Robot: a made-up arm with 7 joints.
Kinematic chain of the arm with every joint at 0, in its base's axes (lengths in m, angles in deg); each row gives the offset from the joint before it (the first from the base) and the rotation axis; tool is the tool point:
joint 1: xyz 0 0 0 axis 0 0.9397 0.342
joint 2: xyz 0 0 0 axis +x
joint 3: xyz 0 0 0 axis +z
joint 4: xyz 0.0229 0 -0.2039 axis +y
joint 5: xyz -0.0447 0 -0.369 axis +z
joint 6: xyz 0 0 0 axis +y
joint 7: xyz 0 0 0 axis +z
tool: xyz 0 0 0
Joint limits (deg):
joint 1: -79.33..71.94
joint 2: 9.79..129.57
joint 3: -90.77..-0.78
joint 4: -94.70..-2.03
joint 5: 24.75..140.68
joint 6: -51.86..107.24
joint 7: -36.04..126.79
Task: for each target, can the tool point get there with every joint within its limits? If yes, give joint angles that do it. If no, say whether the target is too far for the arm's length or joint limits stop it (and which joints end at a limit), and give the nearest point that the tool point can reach.
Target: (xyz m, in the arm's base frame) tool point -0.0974 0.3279 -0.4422
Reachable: yes | joints 37.04 42.15 -8.45 -43.17 45.45 59.98 104.71
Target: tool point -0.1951 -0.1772 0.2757
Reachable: no: joint limits stop it (at a limit: joint 1, joint 2, joint 3, joint 4) | nearest point 0.0061 0.0581 0.4469 | short by 0.354 m
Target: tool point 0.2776 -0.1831 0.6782
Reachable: no: too far | nearest point 0.2709 -0.0406 0.3579 | short by 0.351 m
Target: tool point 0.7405 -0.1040 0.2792
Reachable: no: too far | nearest point 0.5255 -0.0604 0.1613 | short by 0.249 m
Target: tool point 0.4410 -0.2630 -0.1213
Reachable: yes | joints -67.44 21.32 -63.75 -63.29 46.04 12.93 80.63
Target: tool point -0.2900 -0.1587 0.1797
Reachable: no: joint limits stop it (at a limit: joint 1, joint 3, joint 4) | nearest point -0.3960 -0.1232 -0.1763 | short by 0.373 m
